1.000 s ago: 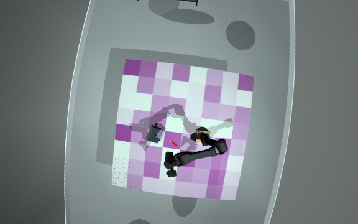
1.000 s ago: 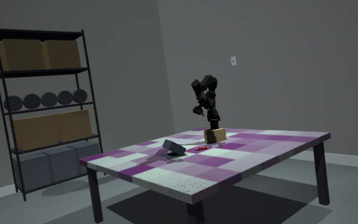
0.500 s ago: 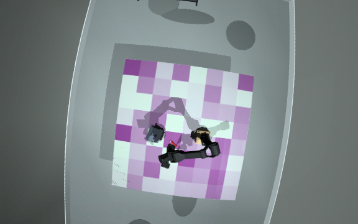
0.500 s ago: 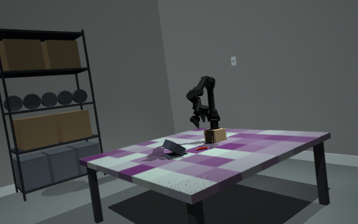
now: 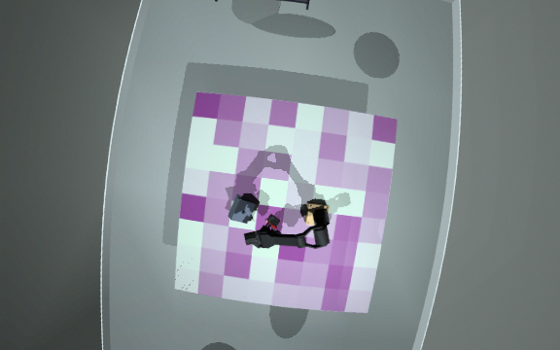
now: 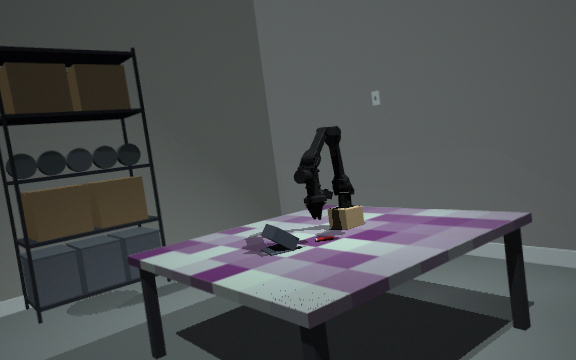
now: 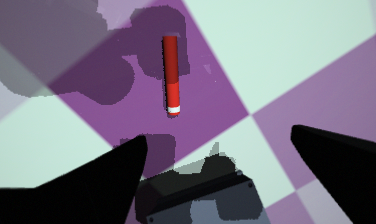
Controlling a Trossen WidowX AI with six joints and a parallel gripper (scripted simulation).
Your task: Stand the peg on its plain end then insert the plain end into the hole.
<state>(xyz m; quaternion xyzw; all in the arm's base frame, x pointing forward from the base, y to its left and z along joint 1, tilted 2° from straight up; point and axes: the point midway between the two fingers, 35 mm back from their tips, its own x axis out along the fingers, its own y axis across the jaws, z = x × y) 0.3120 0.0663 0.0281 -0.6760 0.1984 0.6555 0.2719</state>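
Right now the red peg is 2 cm behind my gripper tip, 1 cm to the right of it and 9 cm below it. The rest, counted from my gripper tip: grey sloped panel: 14 cm ahead, 10 cm to the right, 5 cm below.
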